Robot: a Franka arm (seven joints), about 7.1 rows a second.
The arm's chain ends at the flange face. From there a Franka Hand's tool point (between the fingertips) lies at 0.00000 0.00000 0.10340 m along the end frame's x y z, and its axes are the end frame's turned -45 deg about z.
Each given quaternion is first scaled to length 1.
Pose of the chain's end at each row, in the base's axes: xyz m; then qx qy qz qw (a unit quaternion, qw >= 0):
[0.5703, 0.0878, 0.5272, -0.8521, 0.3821, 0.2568, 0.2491]
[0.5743, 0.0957, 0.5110, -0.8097, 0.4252, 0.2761, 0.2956]
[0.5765, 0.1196, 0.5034, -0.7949, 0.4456, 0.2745, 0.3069]
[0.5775, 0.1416, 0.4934, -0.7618, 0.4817, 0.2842, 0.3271]
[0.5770, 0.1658, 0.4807, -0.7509, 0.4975, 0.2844, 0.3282]
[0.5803, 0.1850, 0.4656, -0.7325, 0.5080, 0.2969, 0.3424]
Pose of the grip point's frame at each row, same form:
[0.5447, 0.1520, 0.4503, -0.9334, 0.0269, 0.1419, 0.3284]
[0.5541, 0.1695, 0.4414, -0.9108, 0.0830, 0.1420, 0.3788]
[0.5597, 0.1953, 0.4351, -0.9049, 0.1075, 0.1362, 0.3886]
[0.5653, 0.2214, 0.4288, -0.8881, 0.1535, 0.1374, 0.4109]
[0.5666, 0.2460, 0.4163, -0.8841, 0.1723, 0.1372, 0.4121]
[0.5713, 0.2681, 0.4047, -0.8711, 0.1890, 0.1433, 0.4300]

